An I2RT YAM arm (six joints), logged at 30 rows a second.
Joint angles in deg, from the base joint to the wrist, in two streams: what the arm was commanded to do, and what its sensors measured. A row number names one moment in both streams.
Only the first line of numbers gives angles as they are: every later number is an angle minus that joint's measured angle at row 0.
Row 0, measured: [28.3 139.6 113.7 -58.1 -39.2 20.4]
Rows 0 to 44, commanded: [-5.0 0.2 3.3 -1.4 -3.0 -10.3]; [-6.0 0.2 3.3 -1.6 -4.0 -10.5]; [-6.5 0.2 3.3 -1.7 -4.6 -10.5]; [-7.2 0.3 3.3 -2.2 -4.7 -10.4]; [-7.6 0.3 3.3 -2.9 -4.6 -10.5]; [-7.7 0.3 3.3 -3.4 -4.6 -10.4]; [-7.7 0.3 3.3 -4.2 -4.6 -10.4]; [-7.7 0.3 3.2 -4.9 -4.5 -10.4]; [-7.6 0.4 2.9 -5.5 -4.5 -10.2]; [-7.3 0.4 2.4 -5.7 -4.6 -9.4]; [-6.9 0.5 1.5 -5.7 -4.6 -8.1]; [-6.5 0.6 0.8 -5.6 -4.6 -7.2]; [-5.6 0.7 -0.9 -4.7 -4.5 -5.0]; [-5.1 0.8 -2.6 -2.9 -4.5 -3.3]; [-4.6 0.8 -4.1 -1.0 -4.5 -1.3]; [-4.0 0.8 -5.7 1.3 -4.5 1.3]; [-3.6 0.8 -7.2 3.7 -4.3 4.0]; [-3.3 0.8 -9.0 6.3 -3.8 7.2]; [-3.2 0.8 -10.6 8.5 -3.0 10.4]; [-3.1 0.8 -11.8 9.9 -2.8 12.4]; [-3.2 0.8 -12.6 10.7 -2.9 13.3]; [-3.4 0.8 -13.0 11.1 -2.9 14.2]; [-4.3 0.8 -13.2 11.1 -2.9 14.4]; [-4.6 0.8 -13.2 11.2 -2.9 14.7]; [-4.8 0.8 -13.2 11.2 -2.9 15.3]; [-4.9 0.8 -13.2 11.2 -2.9 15.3]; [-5.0 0.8 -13.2 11.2 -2.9 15.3]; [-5.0 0.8 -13.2 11.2 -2.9 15.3]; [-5.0 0.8 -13.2 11.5 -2.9 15.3]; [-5.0 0.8 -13.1 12.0 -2.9 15.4]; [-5.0 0.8 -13.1 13.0 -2.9 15.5]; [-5.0 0.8 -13.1 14.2 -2.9 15.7]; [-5.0 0.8 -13.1 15.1 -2.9 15.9]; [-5.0 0.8 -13.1 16.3 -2.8 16.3]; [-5.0 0.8 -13.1 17.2 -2.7 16.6]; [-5.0 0.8 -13.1 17.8 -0.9 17.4]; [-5.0 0.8 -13.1 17.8 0.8 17.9]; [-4.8 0.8 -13.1 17.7 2.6 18.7]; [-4.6 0.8 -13.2 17.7 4.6 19.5]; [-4.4 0.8 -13.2 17.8 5.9 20.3]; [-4.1 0.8 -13.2 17.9 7.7 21.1]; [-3.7 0.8 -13.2 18.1 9.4 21.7]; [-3.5 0.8 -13.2 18.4 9.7 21.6]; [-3.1 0.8 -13.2 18.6 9.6 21.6]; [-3.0 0.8 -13.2 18.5 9.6 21.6]
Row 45, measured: [-3.6 -2.0 -11.5 18.2 -3.1 21.0]
